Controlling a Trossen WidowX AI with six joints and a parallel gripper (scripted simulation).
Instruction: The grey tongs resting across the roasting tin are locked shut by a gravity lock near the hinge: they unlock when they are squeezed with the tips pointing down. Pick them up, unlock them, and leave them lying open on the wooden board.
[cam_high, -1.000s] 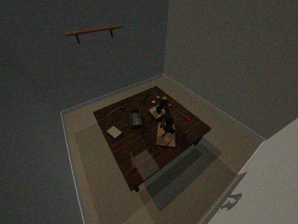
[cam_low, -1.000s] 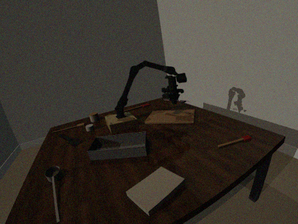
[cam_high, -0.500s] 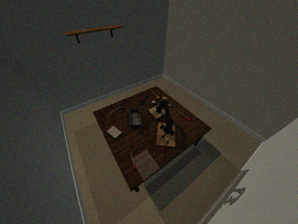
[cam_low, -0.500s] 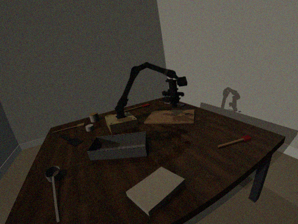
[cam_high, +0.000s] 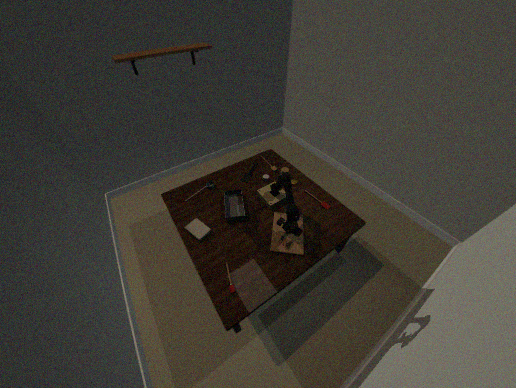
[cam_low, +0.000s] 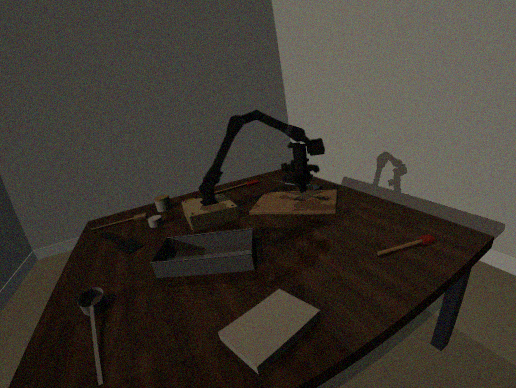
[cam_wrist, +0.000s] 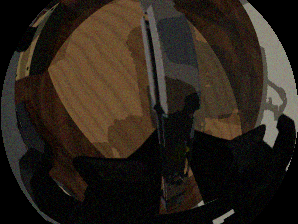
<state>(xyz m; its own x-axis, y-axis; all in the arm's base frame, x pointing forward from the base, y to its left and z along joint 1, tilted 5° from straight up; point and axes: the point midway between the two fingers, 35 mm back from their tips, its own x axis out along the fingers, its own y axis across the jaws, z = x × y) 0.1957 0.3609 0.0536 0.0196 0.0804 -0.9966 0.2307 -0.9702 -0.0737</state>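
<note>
The wooden board lies 3 cm behind my gripper tip, 3 cm to the right of it and 4 cm below it. Round my gripper tip: red-handled tool: 53 cm ahead, 1 cm to the left, 4 cm below; pale flat box: 51 cm ahead, 49 cm to the right, 4 cm below; roasting tin: 15 cm ahead, 50 cm to the right, 2 cm below.
</note>
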